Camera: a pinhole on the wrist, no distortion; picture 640 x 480 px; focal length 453.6 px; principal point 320.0 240.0 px. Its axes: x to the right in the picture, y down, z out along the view. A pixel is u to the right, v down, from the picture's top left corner.
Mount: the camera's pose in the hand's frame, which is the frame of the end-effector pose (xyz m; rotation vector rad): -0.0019 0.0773 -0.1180 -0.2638 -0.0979 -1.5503
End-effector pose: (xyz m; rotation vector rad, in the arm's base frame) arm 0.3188 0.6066 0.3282 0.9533 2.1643 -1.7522
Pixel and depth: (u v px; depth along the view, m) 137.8 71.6 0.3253
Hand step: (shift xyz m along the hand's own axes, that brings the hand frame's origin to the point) -0.0914 0.2791 0.1799
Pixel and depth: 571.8 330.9 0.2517
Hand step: 0.0775 -0.0012 0.1521
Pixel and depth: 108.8 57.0 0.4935
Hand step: -0.1542 0.4141 0.3285
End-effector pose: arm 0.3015 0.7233 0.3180 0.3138 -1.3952 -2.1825
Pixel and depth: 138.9 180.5 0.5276
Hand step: -0.0211 0.4032 0.3521
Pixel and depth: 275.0 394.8 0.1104
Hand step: 0.0467 0.1132 -0.0176
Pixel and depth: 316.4 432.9 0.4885
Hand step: 0.2551 0.1927 0.3319
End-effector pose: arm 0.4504 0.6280 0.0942 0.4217 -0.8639 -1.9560
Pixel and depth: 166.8 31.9 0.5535
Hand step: -0.2015 0.3862 0.4021
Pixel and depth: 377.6 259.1 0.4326
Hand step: 0.0622 0.1228 0.3113
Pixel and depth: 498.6 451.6 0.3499
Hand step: 0.1998 0.0231 0.2348
